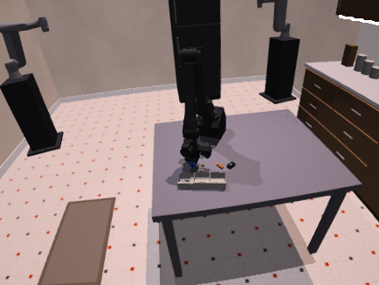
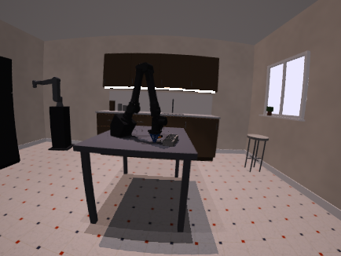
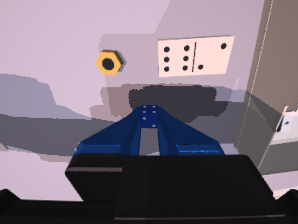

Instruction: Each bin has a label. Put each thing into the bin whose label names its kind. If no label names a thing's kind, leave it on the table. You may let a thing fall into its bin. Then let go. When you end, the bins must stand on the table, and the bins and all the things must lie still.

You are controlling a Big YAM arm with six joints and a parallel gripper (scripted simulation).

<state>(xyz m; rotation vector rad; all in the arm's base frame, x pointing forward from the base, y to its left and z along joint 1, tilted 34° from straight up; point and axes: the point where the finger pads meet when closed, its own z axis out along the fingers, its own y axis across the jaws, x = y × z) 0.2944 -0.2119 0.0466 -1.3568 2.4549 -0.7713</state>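
Right now my hand is 60 mm to the right of the small brass nut, 10 mm short of it and 10 mm above it. The rest, counted from my hand: white domino: 60 mm ahead, 20 mm to the left; orange cylinder: 140 mm to the left, 60 mm ahead; blue die: right at my hand.
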